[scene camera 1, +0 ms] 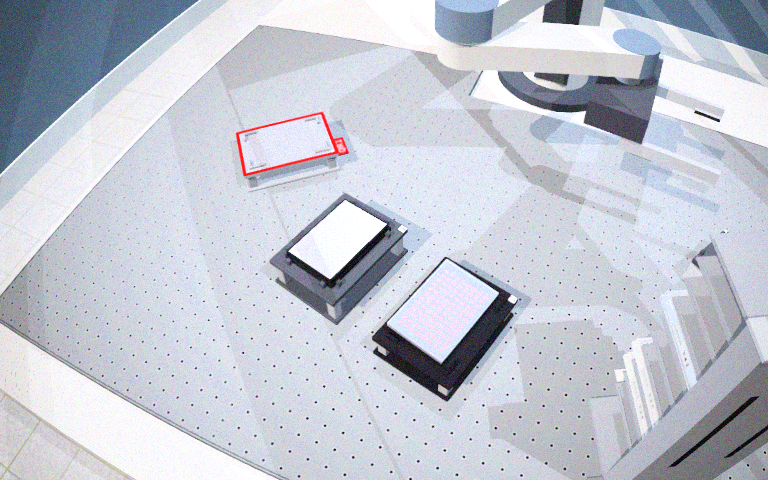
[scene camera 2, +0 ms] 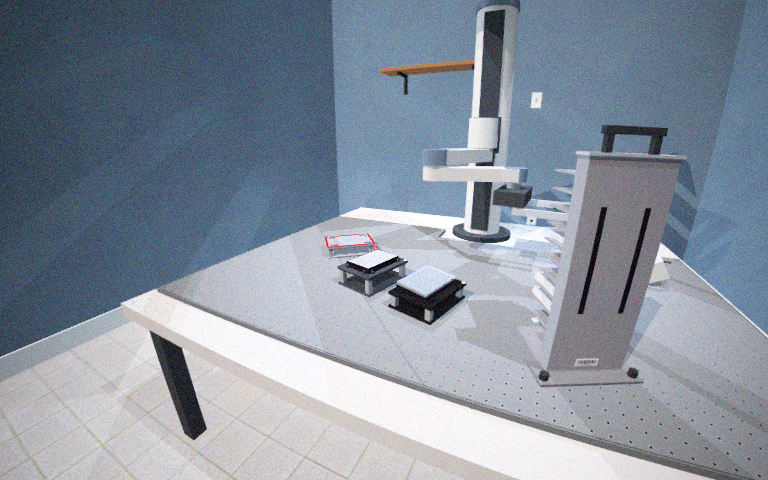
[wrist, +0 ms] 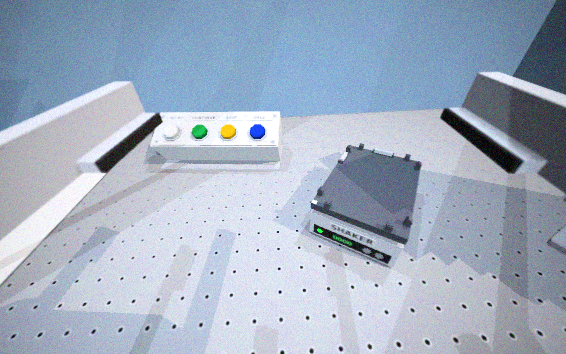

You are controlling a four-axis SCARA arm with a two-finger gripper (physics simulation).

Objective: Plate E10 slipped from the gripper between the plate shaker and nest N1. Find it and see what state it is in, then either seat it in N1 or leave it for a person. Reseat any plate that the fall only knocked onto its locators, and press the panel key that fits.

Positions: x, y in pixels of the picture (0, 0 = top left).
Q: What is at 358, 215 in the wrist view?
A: A shaker.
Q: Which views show my gripper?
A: Scene camera 1, scene camera 2 and the wrist view: all of them.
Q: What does my gripper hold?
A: Nothing.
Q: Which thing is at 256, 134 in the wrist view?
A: A button box.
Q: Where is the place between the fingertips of my gripper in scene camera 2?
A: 570, 211
